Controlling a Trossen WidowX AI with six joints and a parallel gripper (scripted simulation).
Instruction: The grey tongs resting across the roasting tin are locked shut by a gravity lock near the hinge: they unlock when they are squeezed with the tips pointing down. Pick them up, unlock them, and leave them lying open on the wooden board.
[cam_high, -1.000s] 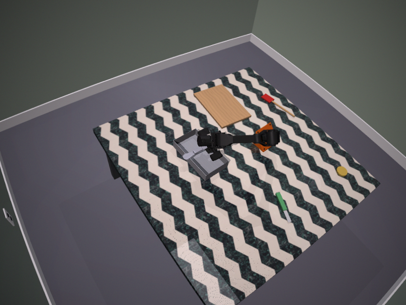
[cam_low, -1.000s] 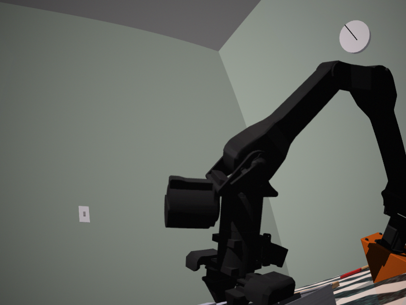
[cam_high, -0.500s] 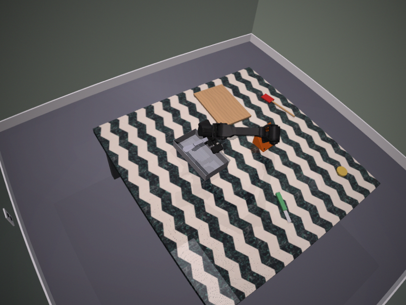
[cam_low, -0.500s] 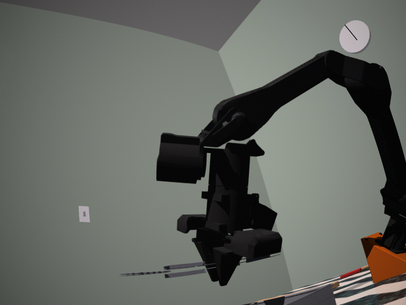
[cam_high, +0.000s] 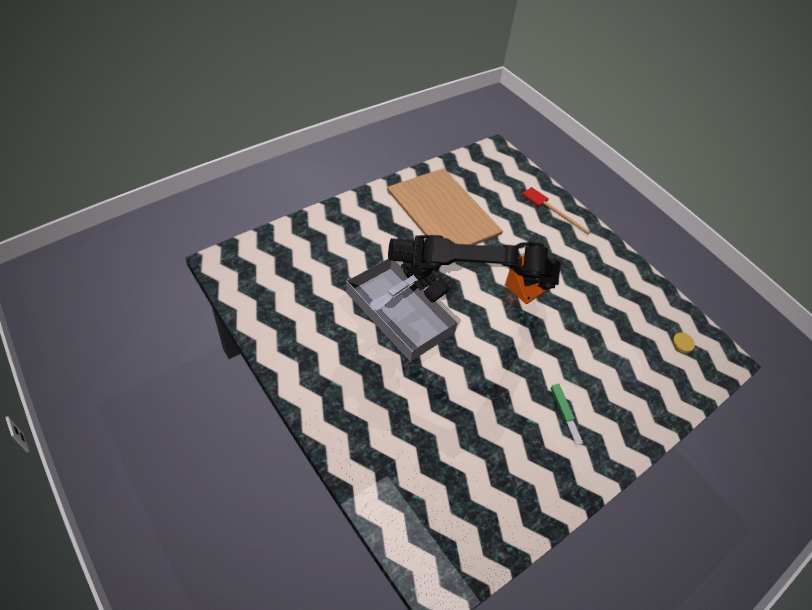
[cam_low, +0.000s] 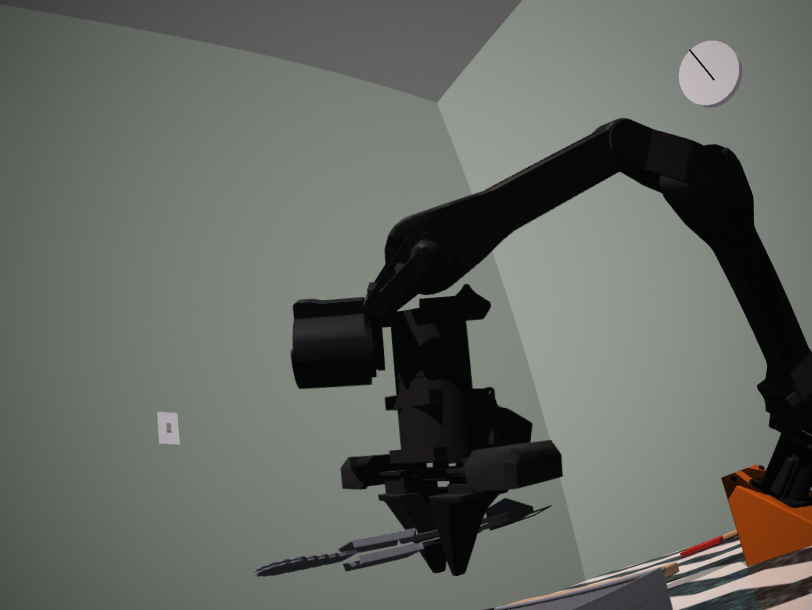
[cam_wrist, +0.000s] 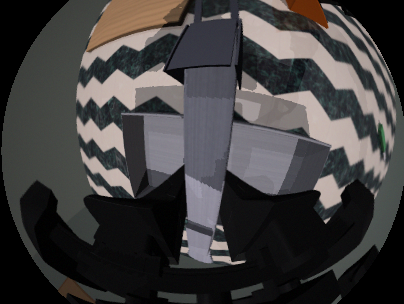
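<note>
The wooden board lies 31 cm behind my gripper tip, 29 cm to the right of it and 9 cm below it. Also, from my gripper tip: grey roasting tin 4 cm ahead, 2 cm to the left, 7 cm below.
</note>
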